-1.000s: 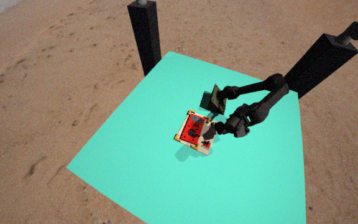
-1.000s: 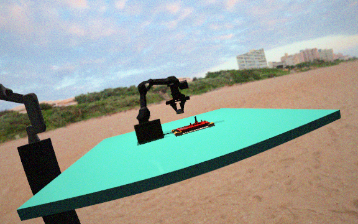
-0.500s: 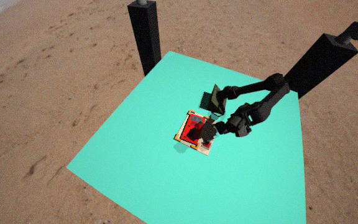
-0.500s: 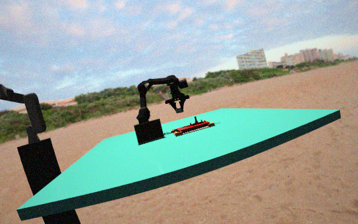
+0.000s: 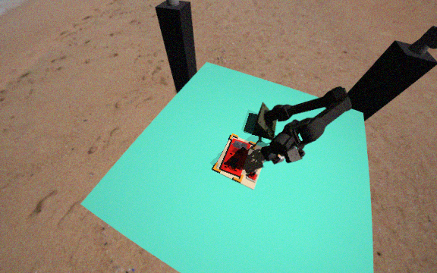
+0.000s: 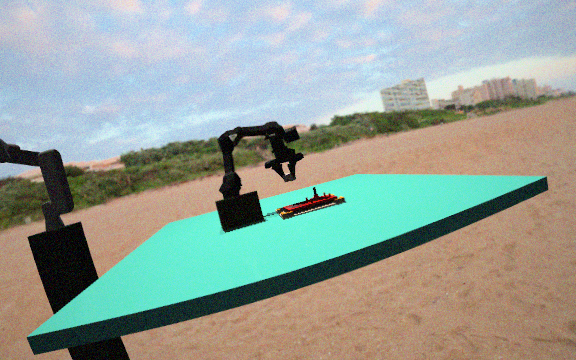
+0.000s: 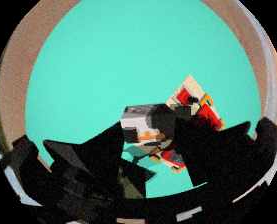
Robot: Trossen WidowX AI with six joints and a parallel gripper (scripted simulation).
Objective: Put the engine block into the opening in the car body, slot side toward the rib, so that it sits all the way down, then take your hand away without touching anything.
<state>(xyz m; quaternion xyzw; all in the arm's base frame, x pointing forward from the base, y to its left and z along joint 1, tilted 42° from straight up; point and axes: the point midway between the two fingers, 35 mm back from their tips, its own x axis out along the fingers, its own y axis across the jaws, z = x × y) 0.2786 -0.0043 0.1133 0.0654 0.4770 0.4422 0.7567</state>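
Right now the engine block is right at my gripper tip. Also, from my gripper tip: dark peg 90 mm below, 80 mm to the right, 80 mm ahead.
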